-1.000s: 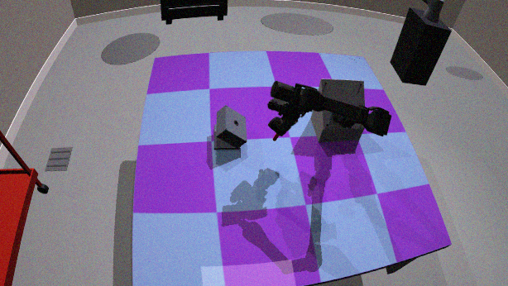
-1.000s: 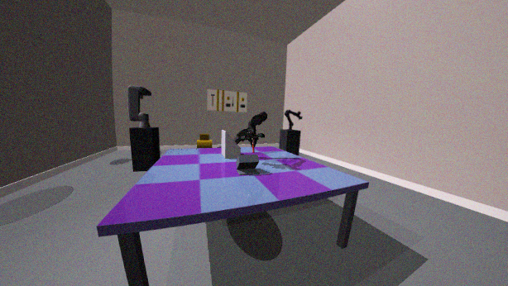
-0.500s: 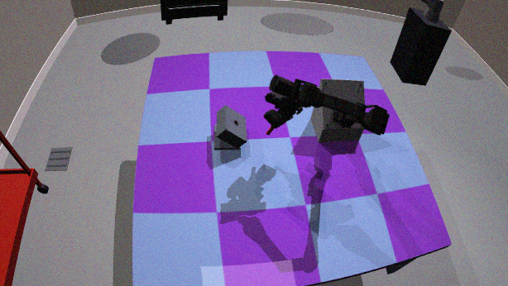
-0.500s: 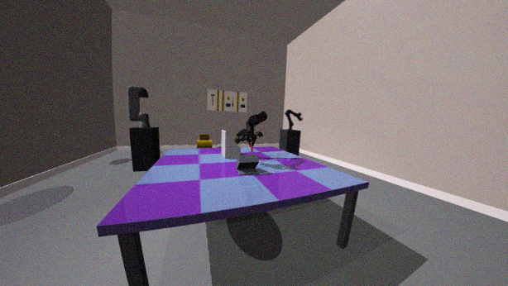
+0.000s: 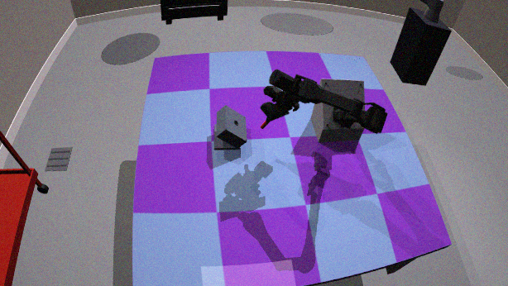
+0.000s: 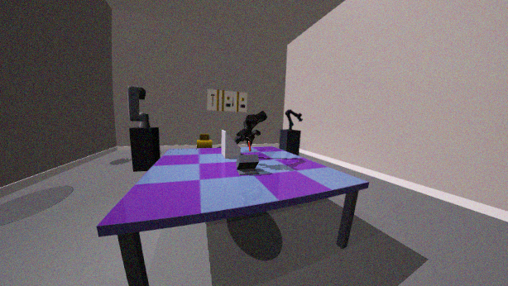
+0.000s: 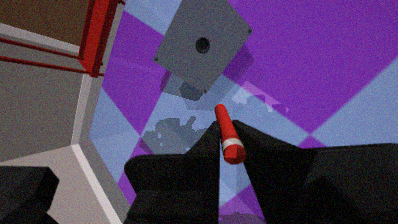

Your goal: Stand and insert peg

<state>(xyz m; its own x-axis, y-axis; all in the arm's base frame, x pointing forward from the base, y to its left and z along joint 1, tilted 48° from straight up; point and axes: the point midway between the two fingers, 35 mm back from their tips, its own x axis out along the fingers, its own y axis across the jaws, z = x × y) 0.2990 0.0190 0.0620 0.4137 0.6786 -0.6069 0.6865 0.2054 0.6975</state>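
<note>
The sloped panel is 13 cm ahead of my gripper tip, 5 cm to the right of it and 9 cm below it. Round my gripper tip: red peg (1 cm behind, 1 cm above).
</note>
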